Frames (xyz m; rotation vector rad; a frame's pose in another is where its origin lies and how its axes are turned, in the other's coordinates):
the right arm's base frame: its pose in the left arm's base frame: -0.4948 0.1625 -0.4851 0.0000 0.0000 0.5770
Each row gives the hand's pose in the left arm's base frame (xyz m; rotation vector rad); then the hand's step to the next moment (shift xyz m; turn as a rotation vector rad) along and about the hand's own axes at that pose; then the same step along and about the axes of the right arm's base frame.
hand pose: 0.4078 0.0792 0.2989 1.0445 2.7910 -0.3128
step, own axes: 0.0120 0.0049 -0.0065 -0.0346 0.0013 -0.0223
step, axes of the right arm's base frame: 0.0018 0.0140 0.0031 0.0128 -0.0268 0.0286
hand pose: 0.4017 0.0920 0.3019 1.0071 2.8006 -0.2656
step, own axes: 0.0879 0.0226 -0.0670 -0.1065 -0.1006 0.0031
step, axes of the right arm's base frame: -0.0020 0.1035 0.0447 -0.0635 -0.1286 0.0301
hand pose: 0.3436 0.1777 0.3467 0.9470 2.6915 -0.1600
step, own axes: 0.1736 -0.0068 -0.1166 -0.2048 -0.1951 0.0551
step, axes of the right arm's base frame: -0.0681 0.1888 0.0592 -0.1196 -0.2619 0.0110
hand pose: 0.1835 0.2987 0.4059 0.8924 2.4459 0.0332
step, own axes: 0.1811 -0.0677 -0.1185 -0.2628 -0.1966 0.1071
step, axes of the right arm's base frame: -0.1386 0.1795 0.0027 -0.0920 -0.3327 -0.0065
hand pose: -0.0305 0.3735 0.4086 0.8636 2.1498 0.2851
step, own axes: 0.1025 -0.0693 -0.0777 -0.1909 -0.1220 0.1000
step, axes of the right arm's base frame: -0.1038 0.0945 -0.0403 -0.0370 -0.2447 -0.0100
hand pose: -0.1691 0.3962 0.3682 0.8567 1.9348 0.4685
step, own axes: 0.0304 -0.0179 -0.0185 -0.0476 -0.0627 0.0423
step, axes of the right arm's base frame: -0.0215 0.0265 -0.0206 -0.0189 -0.0816 -0.0313
